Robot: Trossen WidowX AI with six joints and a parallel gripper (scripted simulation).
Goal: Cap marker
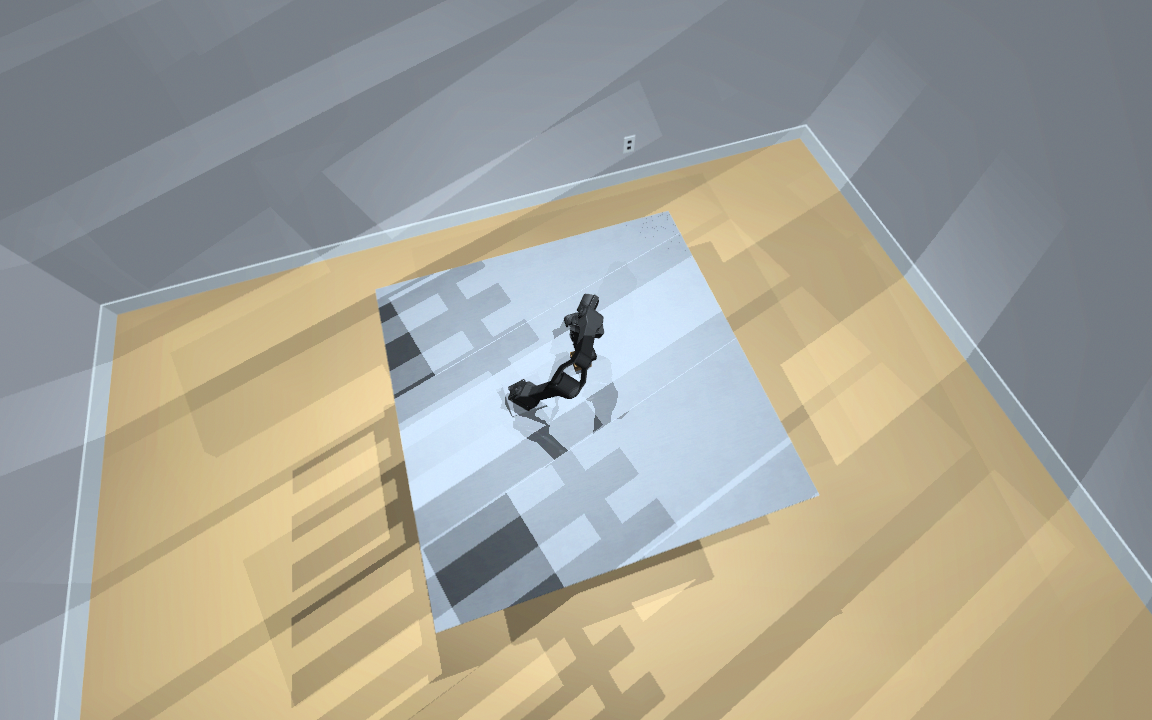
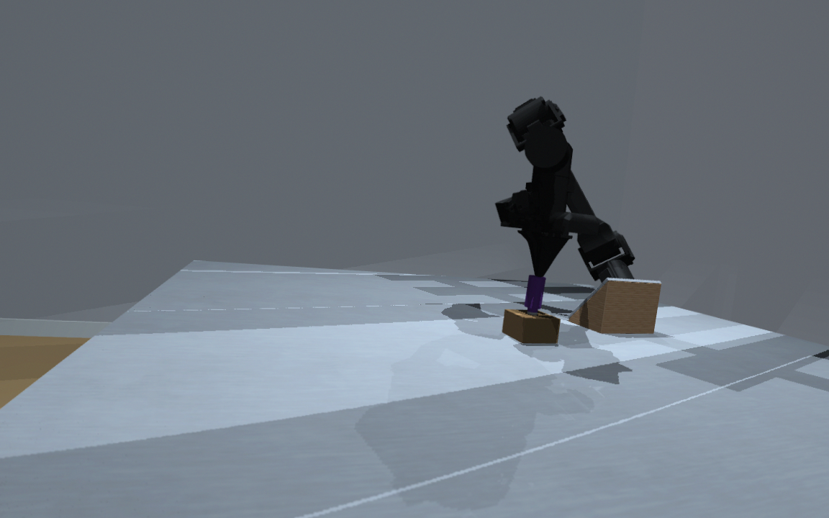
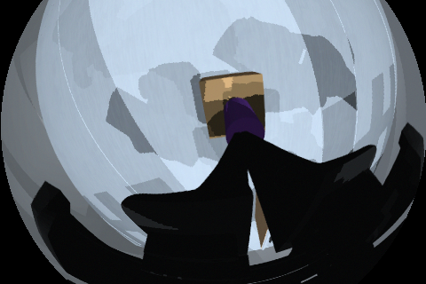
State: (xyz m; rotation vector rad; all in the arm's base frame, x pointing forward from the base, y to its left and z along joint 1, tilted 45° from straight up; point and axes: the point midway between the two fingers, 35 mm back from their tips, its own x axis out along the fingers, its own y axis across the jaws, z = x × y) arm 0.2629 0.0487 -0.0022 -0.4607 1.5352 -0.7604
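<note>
Right now the purple cap is 3 cm below my gripper tip. Round my gripper tip: brown holder block 8 cm below.
</note>
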